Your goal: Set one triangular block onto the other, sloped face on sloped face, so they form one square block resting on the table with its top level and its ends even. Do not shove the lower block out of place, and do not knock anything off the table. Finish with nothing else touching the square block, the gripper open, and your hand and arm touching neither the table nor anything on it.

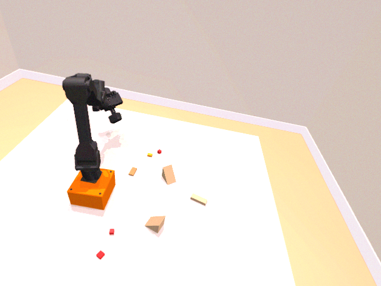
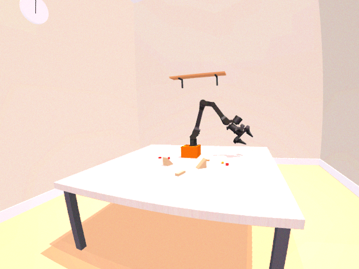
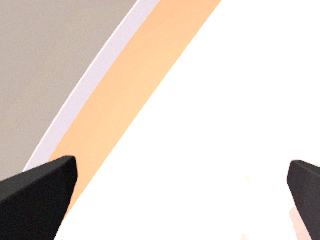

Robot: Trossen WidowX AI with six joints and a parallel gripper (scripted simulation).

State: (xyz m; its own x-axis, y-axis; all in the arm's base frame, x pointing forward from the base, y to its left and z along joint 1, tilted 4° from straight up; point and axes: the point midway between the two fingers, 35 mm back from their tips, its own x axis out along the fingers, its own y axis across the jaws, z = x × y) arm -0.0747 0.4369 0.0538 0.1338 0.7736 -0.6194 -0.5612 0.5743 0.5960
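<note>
My gripper tip is now 570 mm to the left of the tan triangular block, 380 mm short of it and 110 mm above it. The rest, counted from my gripper tip: yellow bit 240 mm ahead, 180 mm to the right, 120 mm below; tan plank 540 mm ahead, 400 mm to the right, 120 mm below.
</note>
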